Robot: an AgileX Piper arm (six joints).
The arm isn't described. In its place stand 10 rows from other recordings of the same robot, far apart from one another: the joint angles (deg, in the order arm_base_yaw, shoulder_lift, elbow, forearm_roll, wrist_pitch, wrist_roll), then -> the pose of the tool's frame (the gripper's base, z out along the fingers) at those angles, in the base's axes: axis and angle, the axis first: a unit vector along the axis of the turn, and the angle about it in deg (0 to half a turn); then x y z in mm.
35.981, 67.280, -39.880, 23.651, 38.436, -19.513 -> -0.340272 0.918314 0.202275 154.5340 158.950 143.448 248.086
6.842, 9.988, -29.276, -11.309, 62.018, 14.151 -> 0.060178 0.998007 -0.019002 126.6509 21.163 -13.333 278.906
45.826, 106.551, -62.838, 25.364, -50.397, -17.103 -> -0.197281 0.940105 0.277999 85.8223 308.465 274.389 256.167
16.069, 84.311, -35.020, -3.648, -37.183, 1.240 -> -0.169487 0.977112 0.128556 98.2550 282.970 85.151 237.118
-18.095, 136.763, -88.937, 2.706, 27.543, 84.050 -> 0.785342 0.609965 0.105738 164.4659 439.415 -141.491 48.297
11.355, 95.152, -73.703, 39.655, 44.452, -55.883 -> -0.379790 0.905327 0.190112 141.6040 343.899 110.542 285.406
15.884, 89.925, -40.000, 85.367, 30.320, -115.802 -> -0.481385 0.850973 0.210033 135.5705 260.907 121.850 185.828
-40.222, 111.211, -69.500, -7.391, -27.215, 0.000 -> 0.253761 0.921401 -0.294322 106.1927 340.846 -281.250 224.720
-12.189, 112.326, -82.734, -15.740, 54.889, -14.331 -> -0.086747 0.986812 -0.136666 172.9926 384.683 -103.754 198.254
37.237, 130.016, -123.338, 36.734, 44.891, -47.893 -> -0.544308 0.792315 0.275620 135.7710 395.030 348.495 275.727
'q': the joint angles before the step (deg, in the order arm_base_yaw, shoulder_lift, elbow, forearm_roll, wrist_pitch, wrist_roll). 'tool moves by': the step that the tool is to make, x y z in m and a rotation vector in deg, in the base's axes. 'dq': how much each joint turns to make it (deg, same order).
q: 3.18 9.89 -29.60 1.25 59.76 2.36
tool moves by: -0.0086 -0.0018 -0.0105 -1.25 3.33 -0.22
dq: 0.03 -2.16 1.07 -0.98 4.48 -0.19
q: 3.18 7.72 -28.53 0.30 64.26 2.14
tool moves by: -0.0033 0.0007 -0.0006 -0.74 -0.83 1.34
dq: 0.02 -1.18 0.09 0.61 0.32 -1.69
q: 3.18 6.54 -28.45 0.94 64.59 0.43
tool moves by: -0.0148 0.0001 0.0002 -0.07 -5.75 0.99
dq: 0.01 -5.71 0.01 0.64 -0.01 -1.15
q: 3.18 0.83 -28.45 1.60 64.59 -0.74
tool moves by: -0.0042 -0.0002 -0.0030 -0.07 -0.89 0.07
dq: -0.02 -1.81 0.44 0.01 0.49 -0.14
